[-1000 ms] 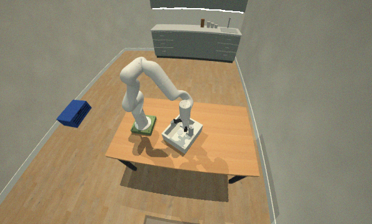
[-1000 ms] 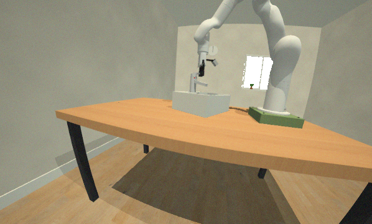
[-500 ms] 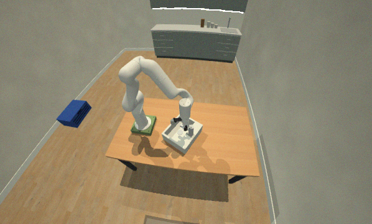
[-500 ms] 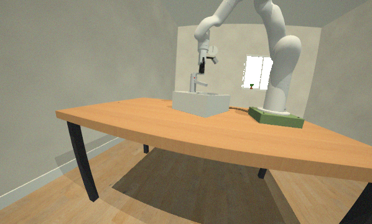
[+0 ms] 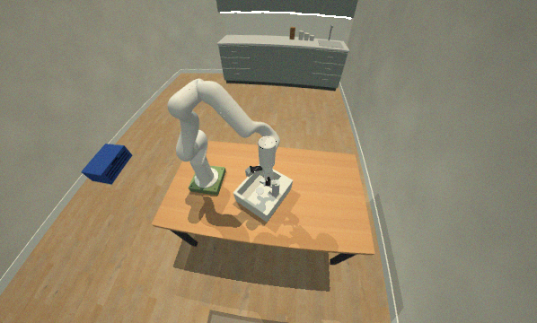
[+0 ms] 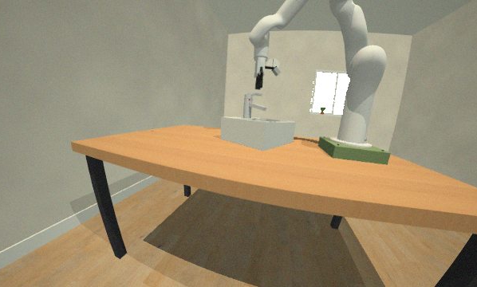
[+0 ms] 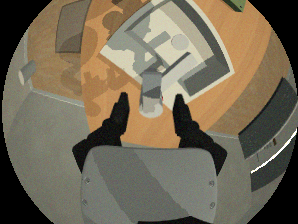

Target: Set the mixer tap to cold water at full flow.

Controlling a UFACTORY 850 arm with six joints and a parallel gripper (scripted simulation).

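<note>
My gripper is now 5 cm above the grey lever and 2 cm short of it. From my hand the other things lie so: white basin 28 cm below, 8 cm to the left, 4 cm behind.
</note>
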